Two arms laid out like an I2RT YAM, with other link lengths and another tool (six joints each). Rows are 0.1 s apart.
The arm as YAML. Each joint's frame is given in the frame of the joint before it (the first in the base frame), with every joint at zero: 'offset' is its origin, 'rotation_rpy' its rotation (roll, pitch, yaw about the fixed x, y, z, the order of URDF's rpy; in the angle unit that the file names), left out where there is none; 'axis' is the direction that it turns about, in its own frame. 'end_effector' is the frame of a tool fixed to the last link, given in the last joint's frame.
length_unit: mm
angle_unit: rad
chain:
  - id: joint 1
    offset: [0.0, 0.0, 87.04]
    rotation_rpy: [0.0, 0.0, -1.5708]
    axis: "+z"
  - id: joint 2
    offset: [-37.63, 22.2, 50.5]
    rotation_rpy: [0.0, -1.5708, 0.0]
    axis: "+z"
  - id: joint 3
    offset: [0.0, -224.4, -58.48]
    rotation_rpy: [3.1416, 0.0, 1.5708]
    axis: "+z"
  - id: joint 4
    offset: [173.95, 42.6, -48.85]
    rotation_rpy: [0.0, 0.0, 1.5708]
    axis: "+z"
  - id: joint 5
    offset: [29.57, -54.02, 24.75]
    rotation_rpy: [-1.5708, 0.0, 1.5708]
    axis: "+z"
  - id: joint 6
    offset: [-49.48, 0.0, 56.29]
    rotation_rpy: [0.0, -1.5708, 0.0]
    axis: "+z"
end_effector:
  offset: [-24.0, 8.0, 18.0]
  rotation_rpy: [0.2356, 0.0, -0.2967]
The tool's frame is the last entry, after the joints.
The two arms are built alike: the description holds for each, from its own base.
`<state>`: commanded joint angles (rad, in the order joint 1, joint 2, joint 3, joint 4, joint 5, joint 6); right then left.
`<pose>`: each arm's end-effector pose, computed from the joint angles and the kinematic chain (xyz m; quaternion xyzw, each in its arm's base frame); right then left.
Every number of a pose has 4 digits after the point. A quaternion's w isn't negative.
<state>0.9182 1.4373 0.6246 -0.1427 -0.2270 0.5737 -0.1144 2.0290 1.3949 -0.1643 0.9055 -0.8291</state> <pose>0.1184 0.1751 0.1627 -0.3066 0.9121 0.1524 0.2256 0.3482 -0.0758 0.1771 -0.2529 0.7411 -0.6180 0.0704</pose>
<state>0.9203 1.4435 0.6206 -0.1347 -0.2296 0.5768 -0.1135 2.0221 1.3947 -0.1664 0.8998 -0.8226</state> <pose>0.1180 0.1755 0.1612 -0.3067 0.9124 0.1533 0.2233 0.3480 -0.0752 0.1792 -0.2502 0.7422 -0.6171 0.0756</pose>
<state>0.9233 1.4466 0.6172 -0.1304 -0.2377 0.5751 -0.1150 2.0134 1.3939 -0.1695 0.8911 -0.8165</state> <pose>0.1169 0.1761 0.1602 -0.3102 0.9115 0.1561 0.2204 0.3474 -0.0752 0.1815 -0.2473 0.7439 -0.6155 0.0810</pose>
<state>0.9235 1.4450 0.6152 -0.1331 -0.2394 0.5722 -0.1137 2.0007 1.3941 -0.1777 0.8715 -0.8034</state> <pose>0.1163 0.1756 0.1599 -0.3119 0.9113 0.1557 0.2192 0.3470 -0.0735 0.1850 -0.2448 0.7476 -0.6105 0.0924</pose>
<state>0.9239 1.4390 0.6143 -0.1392 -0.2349 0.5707 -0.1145 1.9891 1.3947 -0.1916 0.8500 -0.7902</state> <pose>0.1159 0.1748 0.1604 -0.3120 0.9113 0.1536 0.2203 0.3460 -0.0725 0.1877 -0.2437 0.7522 -0.6038 0.1014</pose>
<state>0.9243 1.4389 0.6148 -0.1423 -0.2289 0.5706 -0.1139 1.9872 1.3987 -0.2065 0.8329 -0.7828</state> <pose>0.1160 0.1745 0.1603 -0.3114 0.9119 0.1506 0.2208 0.3458 -0.0712 0.1880 -0.2468 0.7559 -0.5971 0.1055</pose>
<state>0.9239 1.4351 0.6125 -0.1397 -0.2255 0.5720 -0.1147 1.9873 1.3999 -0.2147 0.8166 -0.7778</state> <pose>0.1161 0.1740 0.1607 -0.3099 0.9119 0.1505 0.2232 0.3457 -0.0705 0.1874 -0.2497 0.7593 -0.5910 0.1090</pose>
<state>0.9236 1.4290 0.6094 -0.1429 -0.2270 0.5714 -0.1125 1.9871 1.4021 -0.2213 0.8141 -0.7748</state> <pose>0.1154 0.1732 0.1609 -0.3103 0.9118 0.1509 0.2228 0.3457 -0.0696 0.1875 -0.2509 0.7601 -0.5894 0.1095</pose>
